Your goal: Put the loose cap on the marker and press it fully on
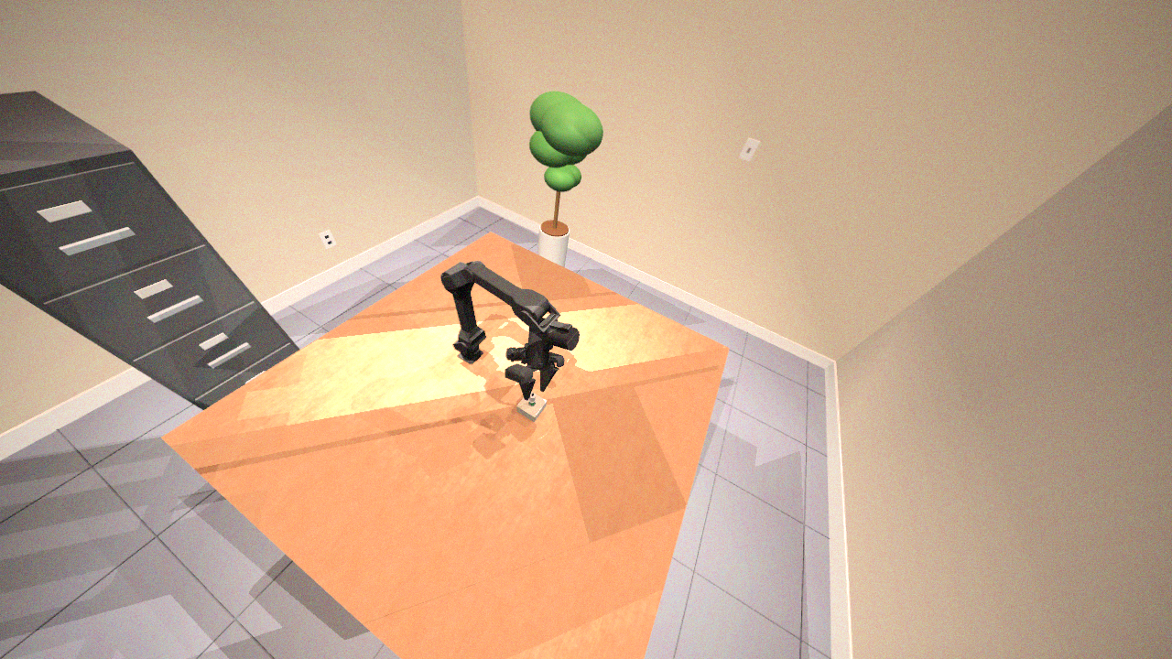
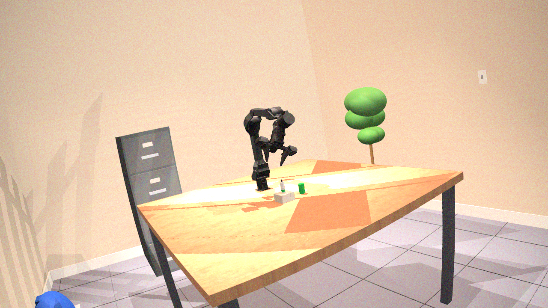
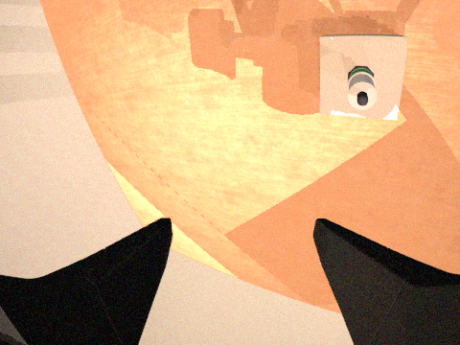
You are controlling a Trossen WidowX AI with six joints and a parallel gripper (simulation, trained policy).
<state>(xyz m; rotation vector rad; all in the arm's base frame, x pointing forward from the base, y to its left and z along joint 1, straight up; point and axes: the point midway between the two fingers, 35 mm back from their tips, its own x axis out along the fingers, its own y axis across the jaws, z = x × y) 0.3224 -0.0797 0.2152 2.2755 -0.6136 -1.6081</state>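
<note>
The green cap lies 50 mm behind my gripper tip, 160 mm to the left of it and 160 mm below it. From my gripper tip the other things lie so: holder block 30 mm behind, 40 mm to the left, 170 mm below.
</note>
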